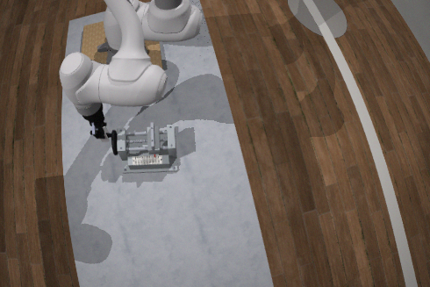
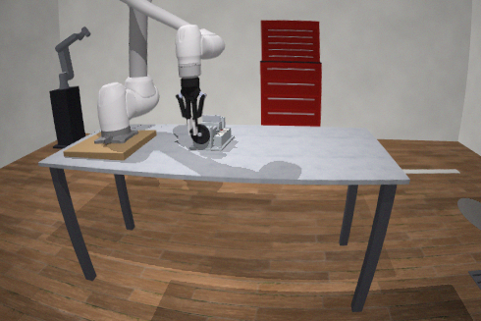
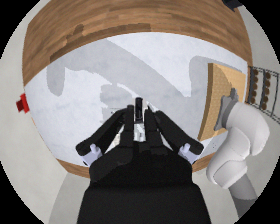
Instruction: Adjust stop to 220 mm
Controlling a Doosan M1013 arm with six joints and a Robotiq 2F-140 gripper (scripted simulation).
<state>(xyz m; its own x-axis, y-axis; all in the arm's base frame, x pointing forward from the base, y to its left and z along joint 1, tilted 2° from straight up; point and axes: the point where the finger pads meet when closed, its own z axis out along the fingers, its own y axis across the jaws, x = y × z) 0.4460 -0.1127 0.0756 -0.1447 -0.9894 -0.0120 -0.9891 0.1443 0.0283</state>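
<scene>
Right now the black handwheel is 2 cm to the left of my hand, 2 cm below it and 1 cm ahead of it. Round my hand: grey stop fixture (17 cm to the left, 5 cm ahead, 3 cm below).
</scene>
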